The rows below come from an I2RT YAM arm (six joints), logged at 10 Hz.
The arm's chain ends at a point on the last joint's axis. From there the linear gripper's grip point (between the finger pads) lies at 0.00 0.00 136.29 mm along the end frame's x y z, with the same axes.
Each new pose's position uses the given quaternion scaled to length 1; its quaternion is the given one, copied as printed.
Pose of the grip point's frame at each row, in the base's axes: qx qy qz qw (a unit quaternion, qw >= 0); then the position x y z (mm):
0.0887, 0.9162, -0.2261, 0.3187, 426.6, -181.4, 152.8
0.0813, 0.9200, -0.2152, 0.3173, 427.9, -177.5, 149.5
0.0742, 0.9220, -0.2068, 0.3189, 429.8, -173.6, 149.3
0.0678, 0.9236, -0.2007, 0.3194, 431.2, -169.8, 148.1
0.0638, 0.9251, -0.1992, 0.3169, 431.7, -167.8, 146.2
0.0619, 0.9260, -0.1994, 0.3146, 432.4, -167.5, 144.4
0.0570, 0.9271, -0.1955, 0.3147, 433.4, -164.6, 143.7
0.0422, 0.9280, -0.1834, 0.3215, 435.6, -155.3, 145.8
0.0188, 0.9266, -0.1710, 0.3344, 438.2, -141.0, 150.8
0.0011, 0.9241, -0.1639, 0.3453, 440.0, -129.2, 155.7
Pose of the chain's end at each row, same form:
0.0887, 0.9162, -0.2261, 0.3187, 352.5, -117.2, 247.5
0.0813, 0.9200, -0.2152, 0.3173, 353.1, -116.5, 245.7
0.0742, 0.9220, -0.2068, 0.3189, 353.8, -115.2, 246.2
0.0678, 0.9236, -0.2007, 0.3194, 354.5, -113.4, 245.6
0.0638, 0.9251, -0.1992, 0.3169, 355.3, -112.1, 244.3
0.0619, 0.9260, -0.1994, 0.3146, 356.4, -111.9, 242.9
0.0570, 0.9271, -0.1955, 0.3147, 356.9, -110.3, 242.6
0.0422, 0.9280, -0.1834, 0.3215, 356.4, -105.2, 244.7
0.0188, 0.9266, -0.1710, 0.3344, 354.6, -96.1, 248.6
0.0011, 0.9241, -0.1639, 0.3453, 353.1, -87.8, 252.2

